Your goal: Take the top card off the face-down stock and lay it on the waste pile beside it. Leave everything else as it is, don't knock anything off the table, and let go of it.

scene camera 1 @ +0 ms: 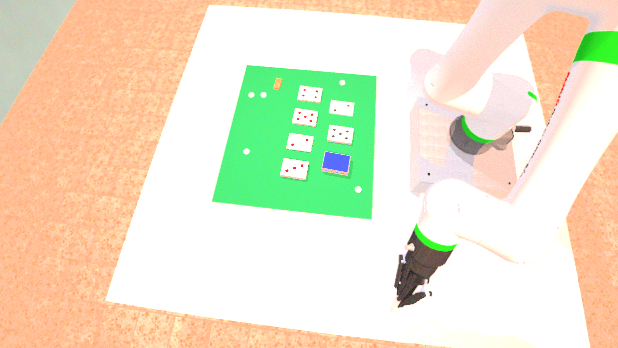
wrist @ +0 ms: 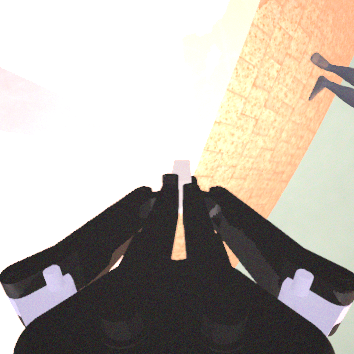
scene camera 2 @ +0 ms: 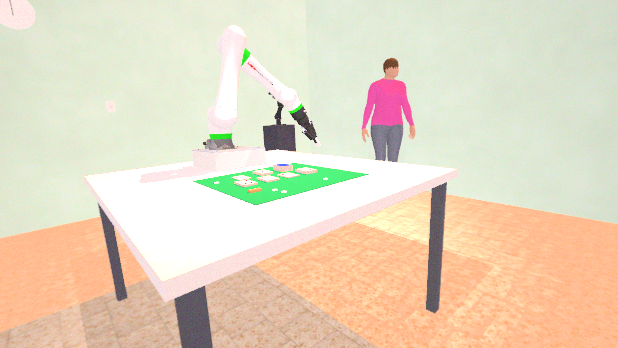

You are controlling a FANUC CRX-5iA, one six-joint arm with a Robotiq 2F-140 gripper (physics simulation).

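Places are measured from the arm's base along level axes (x down, y back, z left), in millimetres.
Pixels of known places: gripper, fingertip midpoint: [scene camera 1: 394, 310] [wrist: 181, 171] [scene camera 2: 319, 145]; arm's base, link origin: [scene camera 1: 471, 134] [scene camera 2: 222, 148].
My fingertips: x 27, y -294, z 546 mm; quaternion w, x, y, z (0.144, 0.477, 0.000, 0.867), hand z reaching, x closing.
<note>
Ahead of a thing's pixels: the offset from my fingertips to its top centre. Level surfaces: height alone.
The face-down stock {dx +42, dy -154, dz -467 mm} [scene camera 1: 336, 162] [scene camera 2: 283, 165] is a blue-topped stack on the green mat {dx +69 mm} [scene camera 1: 235, 185] [scene camera 2: 342, 174]. Beside it lie a face-up pile with black pips {dx +57, dy -137, dz -587 mm} [scene camera 1: 340, 134] [scene camera 2: 262, 171] in the same row and a face-up pile with three red pips {dx +54, dy -297, dz -445 mm} [scene camera 1: 294, 169] [scene camera 2: 306, 170] across a gap; the frames do not mark which is the waste pile. My gripper [scene camera 1: 395, 305] [scene camera 2: 317, 142] [wrist: 181, 171] is shut and empty, its pale fingertips together. It is tilted, above the white table and off the mat, well away from the stock. The cards do not show in the wrist view.
Other face-up piles {dx +63, dy -283, dz -552 mm} [scene camera 1: 300, 143] {dx +60, dy -268, dz -660 mm} [scene camera 1: 305, 117] {dx +60, dy -253, dz -767 mm} [scene camera 1: 310, 94] {dx +66, dy -130, dz -708 mm} [scene camera 1: 342, 108] lie on the mat, with an orange block {dx +61, dy -382, dz -816 mm} [scene camera 1: 278, 83] [scene camera 2: 255, 190] and several white discs {dx +65, dy -475, dz -512 mm} [scene camera 1: 246, 151] {dx +65, dy -78, dz -376 mm} [scene camera 1: 358, 189]. The robot's base [scene camera 2: 227, 157] stands beside the mat. A person [scene camera 2: 390, 105] stands beyond the table [scene camera 2: 320, 231].
</note>
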